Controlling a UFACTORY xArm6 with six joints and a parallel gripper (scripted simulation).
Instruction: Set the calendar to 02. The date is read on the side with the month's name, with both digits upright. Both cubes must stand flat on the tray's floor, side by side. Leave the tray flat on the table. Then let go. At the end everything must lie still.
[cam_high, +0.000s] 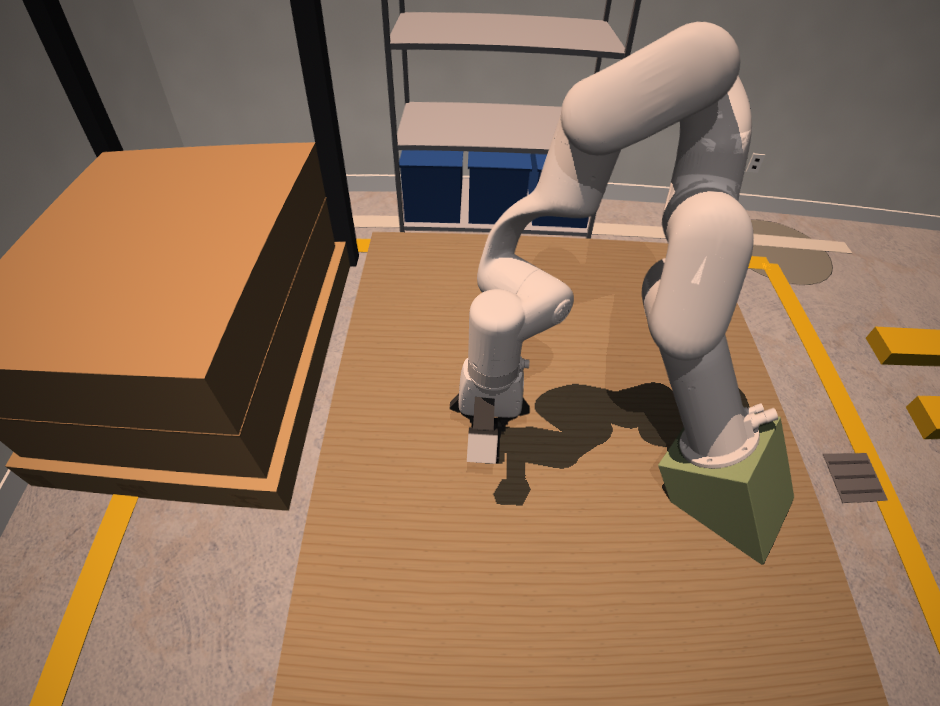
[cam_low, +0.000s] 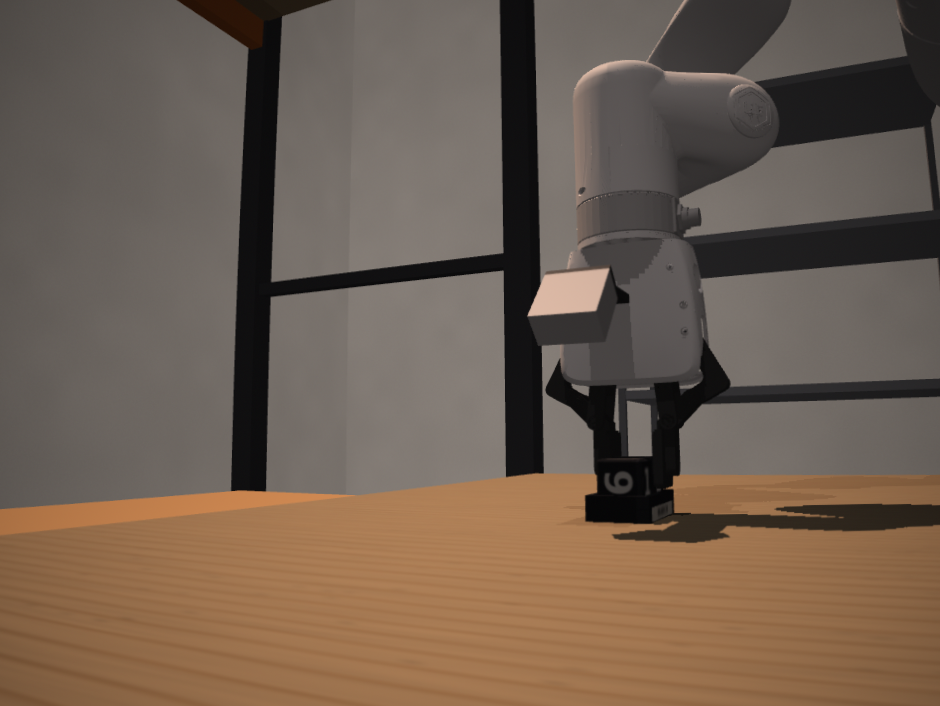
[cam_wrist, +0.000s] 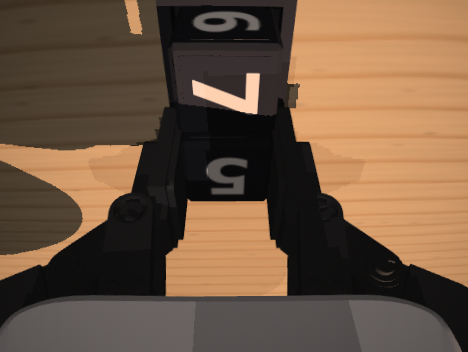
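The black calendar tray lies 20 mm to the left of my hand and 30 mm below it. The rest, counted from my hand: cube 30 mm to the left, 10 mm below.
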